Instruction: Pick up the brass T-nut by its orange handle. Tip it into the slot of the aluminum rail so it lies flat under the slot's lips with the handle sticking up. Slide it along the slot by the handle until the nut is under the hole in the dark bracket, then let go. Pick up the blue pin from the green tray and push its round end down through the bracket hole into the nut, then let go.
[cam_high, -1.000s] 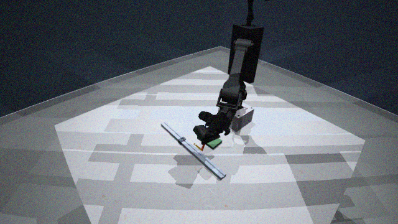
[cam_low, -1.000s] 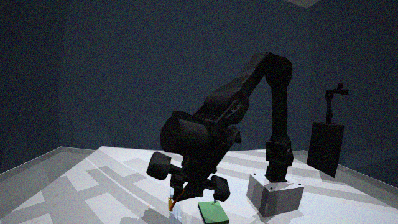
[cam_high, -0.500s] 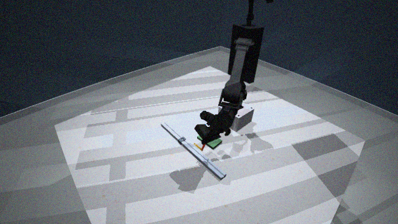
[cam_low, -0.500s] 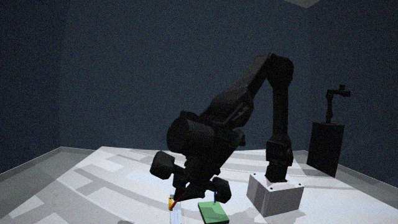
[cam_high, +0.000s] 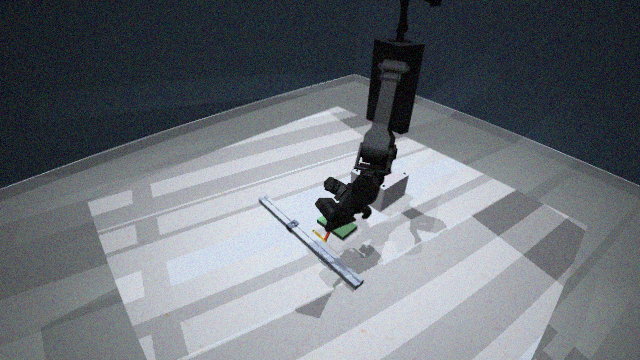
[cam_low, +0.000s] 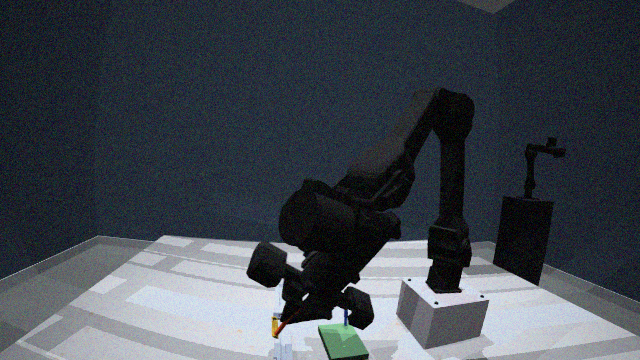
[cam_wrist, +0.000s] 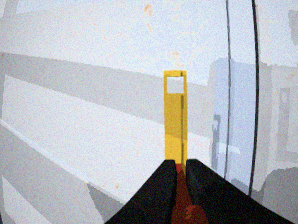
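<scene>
Right now the aluminum rail is 2 cm ahead of my gripper tip, 13 cm to the right of it and 9 cm below it. Round my gripper tip: blue pin (11 cm behind, 14 cm to the right, 8 cm below); then green tray (11 cm behind, 11 cm to the right, 10 cm below); then brass T-nut (2 cm to the right).
</scene>
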